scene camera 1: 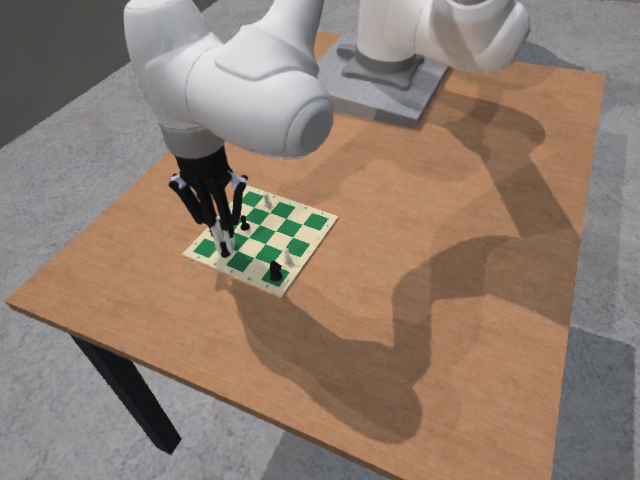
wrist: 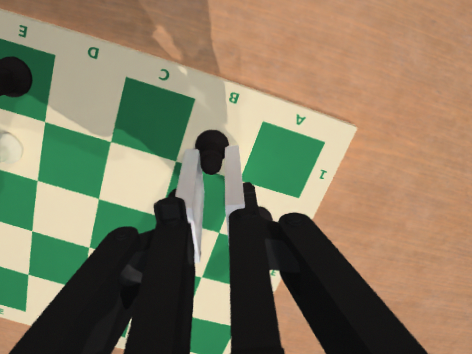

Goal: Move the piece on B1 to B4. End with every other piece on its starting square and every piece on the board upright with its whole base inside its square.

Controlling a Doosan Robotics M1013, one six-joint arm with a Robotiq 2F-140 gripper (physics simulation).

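Pixels of known places: gripper, between the fingertips: (scene camera 1: pixel 226 247) (wrist: pixel 214 169); arm's base, origin of its link: (scene camera 1: pixel 383 66).
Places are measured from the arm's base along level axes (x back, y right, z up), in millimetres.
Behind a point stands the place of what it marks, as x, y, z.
Observation:
The black pawn (scene camera 1: pixel 224 250) @[-710, 94, -18] (wrist: pixel 212 142) @[-712, 96, -23] stands upright on B1 of the green and cream board (scene camera 1: pixel 329 219) @[-557, -55, -33] (wrist: pixel 340 127) @[-732, 164, -33]. My gripper (scene camera 1: pixel 224 245) @[-694, 100, -30] (wrist: pixel 214 169) @[-694, 100, -30] is shut on this pawn, with its pale fingertips low on either side of it. B4 (scene camera 1: pixel 257 215) @[-594, 86, -33] is a green square with no piece on it in the scene view. Another black pawn (scene camera 1: pixel 244 224) @[-635, 92, -21] stands on B3, between B1 and B4. A dark piece (wrist: pixel 264 213) @[-672, 135, -28] near A2 is mostly hidden behind the fingers in the wrist view.
A black piece (scene camera 1: pixel 275 271) @[-728, -19, -13] (wrist: pixel 14 77) @[-727, -10, -22] stands on E1, with a white piece (scene camera 1: pixel 288 257) @[-684, -23, -21] (wrist: pixel 9 148) @[-685, -15, -25] beside it on E2. A white piece (scene camera 1: pixel 267 200) @[-560, 78, -19] stands on B5. The board lies on a wooden table (scene camera 1: pixel 361 289) @[-696, -166, -39].

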